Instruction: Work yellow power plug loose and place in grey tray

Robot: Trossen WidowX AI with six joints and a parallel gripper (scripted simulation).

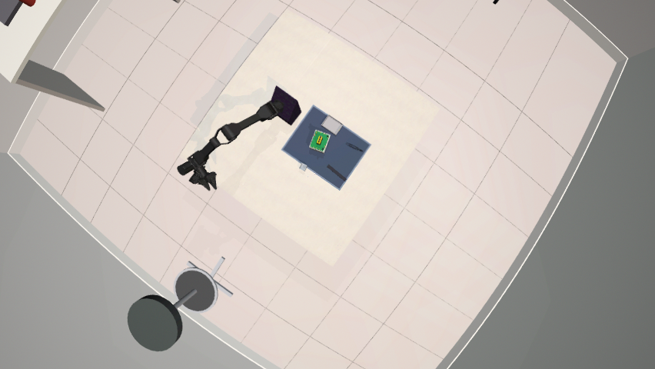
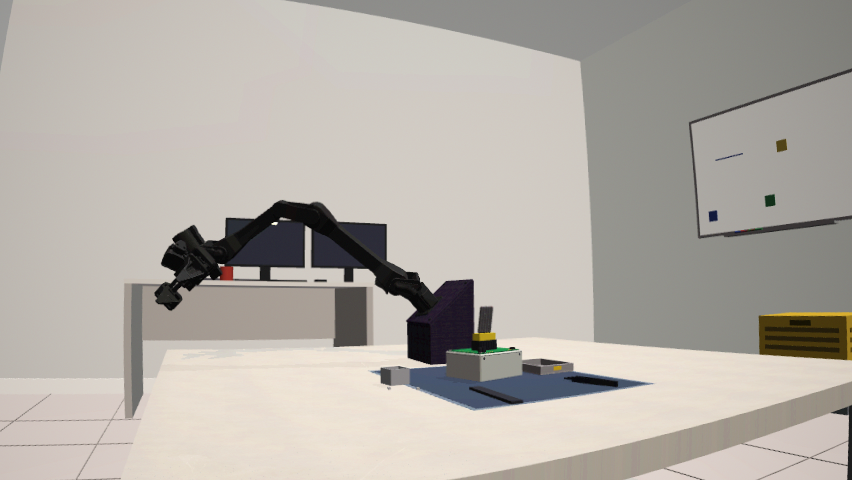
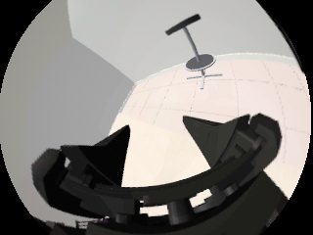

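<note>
My gripper tip is 58 cm to the right of the yellow power plug, 40 cm short of it and 9 cm above it. Also, from my gripper tip: grey tray: 72 cm to the left, 41 cm ahead, 17 cm below; blue mat: 58 cm to the left, 44 cm ahead, 17 cm below.
</note>
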